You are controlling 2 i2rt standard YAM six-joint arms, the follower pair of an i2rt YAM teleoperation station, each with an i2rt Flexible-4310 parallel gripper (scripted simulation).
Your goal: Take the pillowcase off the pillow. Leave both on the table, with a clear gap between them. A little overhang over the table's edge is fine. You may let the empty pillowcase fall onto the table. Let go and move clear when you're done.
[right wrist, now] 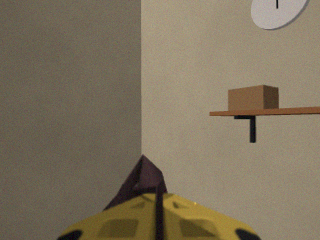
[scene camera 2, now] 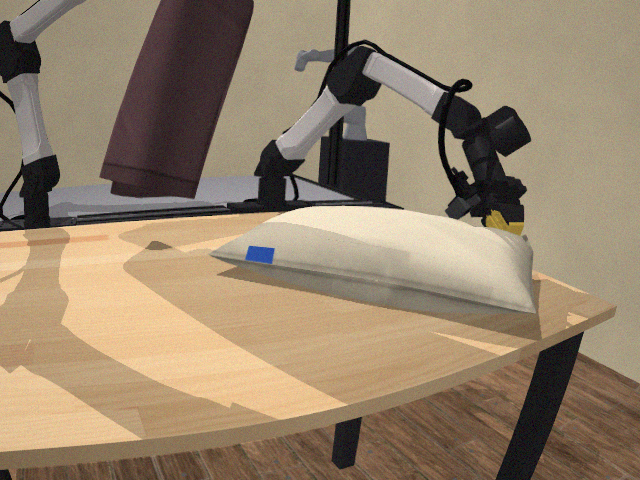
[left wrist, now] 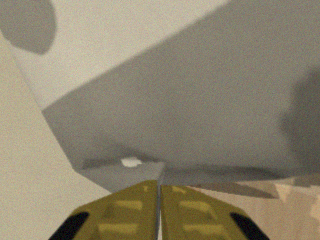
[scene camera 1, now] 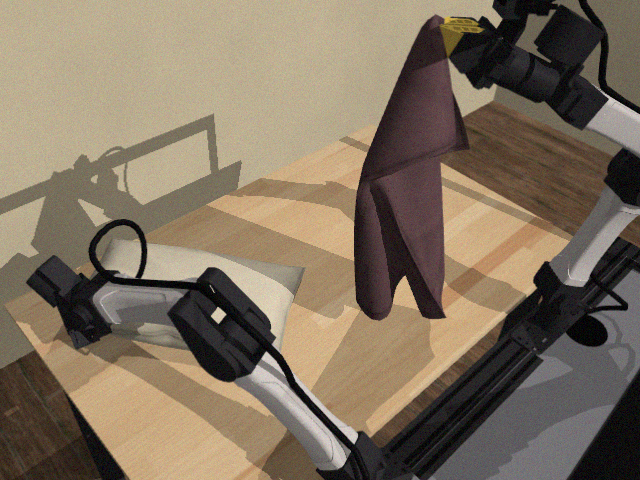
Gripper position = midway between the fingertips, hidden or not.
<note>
In view: my left gripper (scene camera 2: 512, 246), my right gripper (scene camera 1: 432, 28), a cream pillow (scene camera 2: 406, 259) and a pillowcase (scene camera 1: 398, 227).
The cream pillow also shows in the left wrist view (left wrist: 182, 99) and in scene camera 1 (scene camera 1: 272, 287). The pillowcase shows as well in scene camera 2 (scene camera 2: 161, 137). My left gripper is seen too in the left wrist view (left wrist: 158, 189).
</note>
